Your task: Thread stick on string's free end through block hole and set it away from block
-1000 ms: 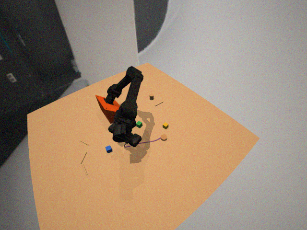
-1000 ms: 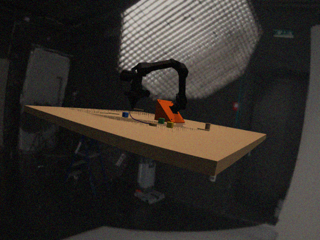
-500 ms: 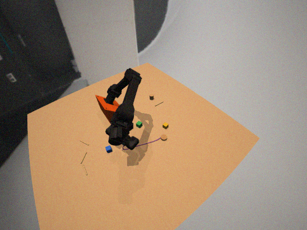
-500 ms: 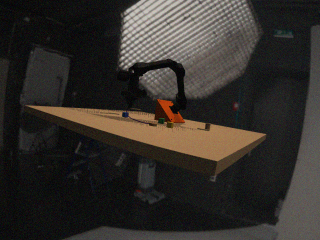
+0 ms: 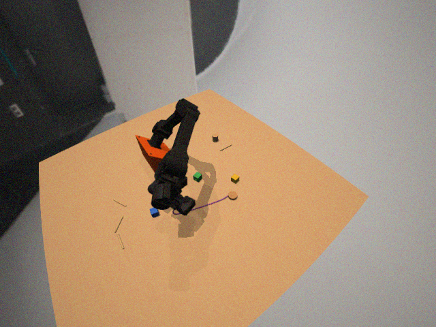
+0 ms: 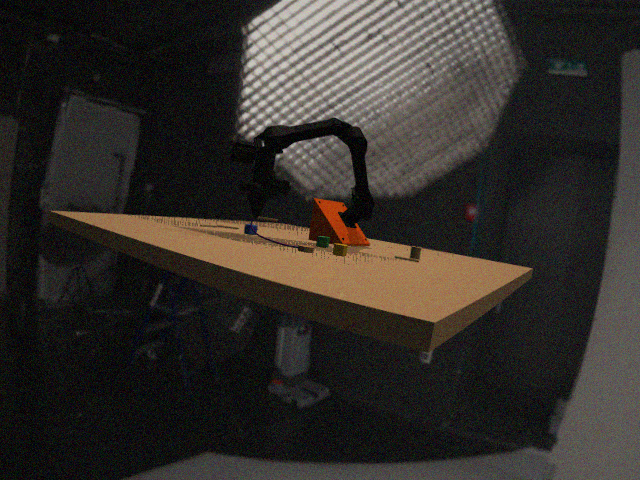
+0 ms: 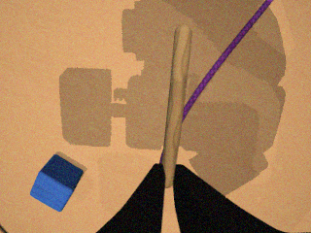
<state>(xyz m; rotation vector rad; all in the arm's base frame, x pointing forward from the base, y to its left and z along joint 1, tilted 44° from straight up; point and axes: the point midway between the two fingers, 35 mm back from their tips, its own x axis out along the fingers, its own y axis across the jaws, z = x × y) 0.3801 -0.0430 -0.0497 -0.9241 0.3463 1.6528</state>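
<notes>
Right now my gripper tip is 120 mm past the green cube, 170 mm to the right of it and 40 mm above it. The rest, counted from my gripper tip: thin wooden stick (10 mm behind, 10 mm to the left); then round wooden button (50 mm ahead, 240 mm to the left, 50 mm below); then blue cube (60 mm behind, 80 mm to the right, 40 mm below).
</notes>
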